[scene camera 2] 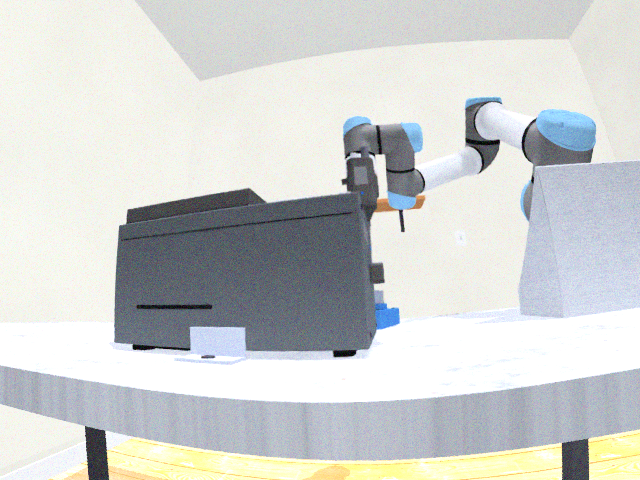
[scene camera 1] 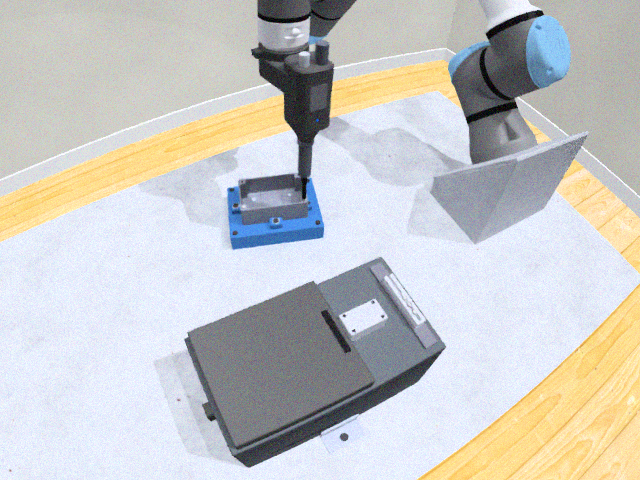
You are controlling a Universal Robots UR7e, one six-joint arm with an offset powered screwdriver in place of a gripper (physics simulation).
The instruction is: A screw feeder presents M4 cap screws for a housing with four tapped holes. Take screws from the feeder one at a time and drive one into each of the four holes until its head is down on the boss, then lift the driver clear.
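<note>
The grey open-topped housing [scene camera 1: 273, 213] [scene camera 2: 378, 296] sits in the blue fixture [scene camera 1: 279, 241] [scene camera 2: 387, 317]. My screwdriver [scene camera 1: 304, 196] points straight down in scene camera 1, with its thin black bit at the right end of the housing, by the near right corner. The bit's end is too small to tell whether a screw is on it or whether it touches one. In scene camera 2 the tip is hidden behind the dark screw feeder [scene camera 1: 279, 361] [scene camera 2: 242, 273]. Small light spots show inside the housing at the left; I cannot tell whether they are screw heads or bosses.
The feeder stands in front of the fixture, with a white plate [scene camera 1: 363, 317] and a slotted rail [scene camera 1: 403, 299] on top. A small bracket [scene camera 1: 343, 435] [scene camera 2: 217, 341] stands at its near side. A grey angled panel [scene camera 1: 509, 191] [scene camera 2: 594, 237] stands right of the fixture, before the arm's base.
</note>
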